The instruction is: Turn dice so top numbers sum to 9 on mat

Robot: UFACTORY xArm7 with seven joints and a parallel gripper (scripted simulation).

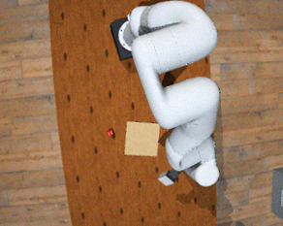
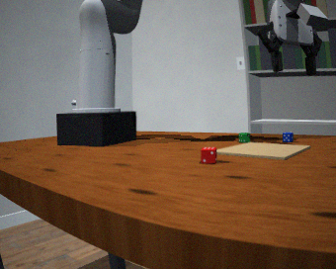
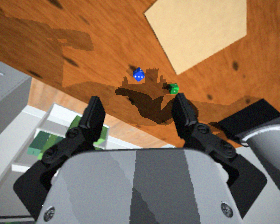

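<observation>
Now: hand 240 mm to the left of the red die, 150 mm above it and 110 mm past it. Round my hand: blue die (150 mm below, 30 mm to the left, 30 mm behind); tan mat (150 mm below, 110 mm to the right, 60 mm behind); green die (150 mm below, 120 mm behind, 10 mm to the left).
</observation>
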